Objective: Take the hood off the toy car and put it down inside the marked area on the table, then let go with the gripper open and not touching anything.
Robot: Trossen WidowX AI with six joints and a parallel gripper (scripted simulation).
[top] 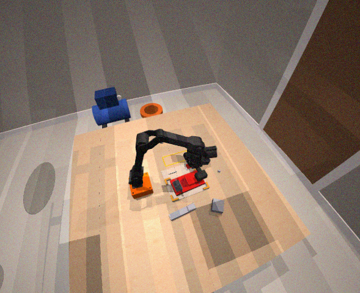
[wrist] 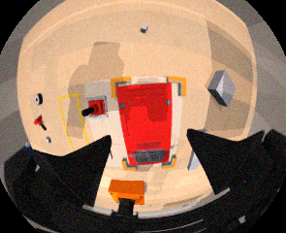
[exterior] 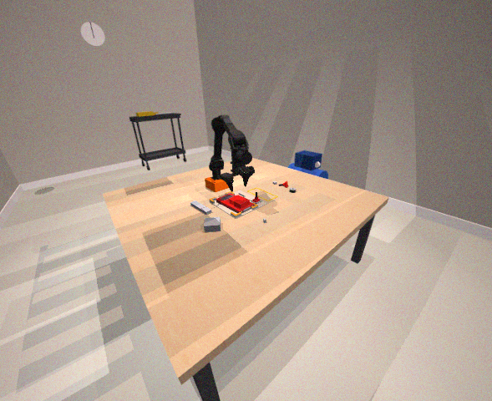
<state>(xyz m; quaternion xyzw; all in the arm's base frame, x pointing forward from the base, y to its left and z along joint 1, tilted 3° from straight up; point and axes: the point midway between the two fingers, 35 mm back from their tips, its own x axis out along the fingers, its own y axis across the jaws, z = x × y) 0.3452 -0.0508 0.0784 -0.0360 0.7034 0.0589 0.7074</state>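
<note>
Right now my gripper tip is 70 mm above the red hood.
</note>
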